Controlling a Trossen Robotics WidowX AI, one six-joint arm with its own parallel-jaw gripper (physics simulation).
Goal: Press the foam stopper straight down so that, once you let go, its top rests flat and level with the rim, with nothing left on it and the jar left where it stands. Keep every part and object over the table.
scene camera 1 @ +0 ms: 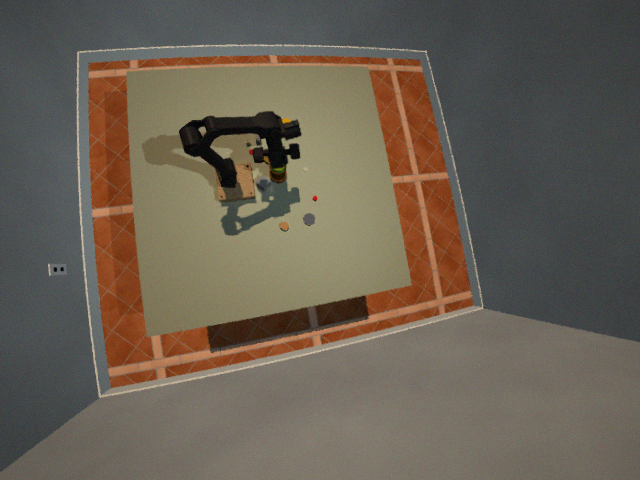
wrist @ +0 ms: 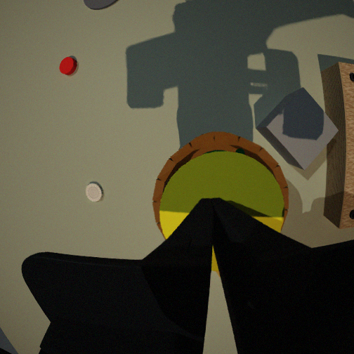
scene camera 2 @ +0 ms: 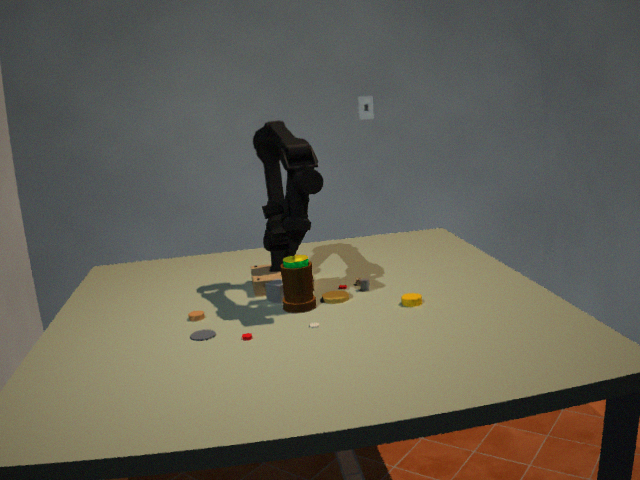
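Note:
The foam stopper (scene camera 1: 279, 169) (scene camera 2: 295, 263) (wrist: 220, 175) has a yellow top and a green side. It sits in the mouth of the brown jar (scene camera 1: 278, 178) (scene camera 2: 298, 285) (wrist: 215, 136), with a green band of its side showing above the rim in the second scene view. Its top looks roughly level; a slight tilt cannot be told. The jar stands upright on the table. My gripper (scene camera 2: 294, 253) (wrist: 209, 207) is shut and empty, pointing down, its tips over the stopper's top. Whether they touch it cannot be told. The fingers hide the near part of the stopper in the wrist view.
A grey block (scene camera 2: 273, 291) (wrist: 300, 131) stands beside the jar, near the wooden base (scene camera 1: 249, 180) (wrist: 346, 150). A golden disc (scene camera 2: 336, 296) lies on the jar's other side. A white disc (scene camera 2: 313, 325) (wrist: 94, 192), a red disc (scene camera 2: 247, 336) (wrist: 68, 66) and a grey disc (scene camera 2: 203, 335) lie around.

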